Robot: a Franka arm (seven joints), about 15 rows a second.
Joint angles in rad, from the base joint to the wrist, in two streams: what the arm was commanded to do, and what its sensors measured. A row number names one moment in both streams.
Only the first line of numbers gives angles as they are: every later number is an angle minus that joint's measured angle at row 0.
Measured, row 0:
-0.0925, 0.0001, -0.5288, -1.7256, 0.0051, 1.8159, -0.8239
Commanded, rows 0 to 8:
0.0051, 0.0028, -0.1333, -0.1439, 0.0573, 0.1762, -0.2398
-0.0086, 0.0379, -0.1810, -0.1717, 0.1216, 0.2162, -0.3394
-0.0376, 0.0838, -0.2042, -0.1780, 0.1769, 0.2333, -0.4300
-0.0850, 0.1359, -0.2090, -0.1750, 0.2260, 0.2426, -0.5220
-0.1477, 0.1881, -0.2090, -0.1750, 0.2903, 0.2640, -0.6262
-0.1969, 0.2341, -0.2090, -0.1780, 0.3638, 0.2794, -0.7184
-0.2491, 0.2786, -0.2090, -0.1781, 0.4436, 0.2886, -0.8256
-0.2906, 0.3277, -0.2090, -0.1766, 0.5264, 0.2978, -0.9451
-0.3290, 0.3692, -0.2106, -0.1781, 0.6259, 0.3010, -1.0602
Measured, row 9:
-0.2709, 0.2759, -0.2074, -0.1999, 0.4804, 0.2878, -0.8808
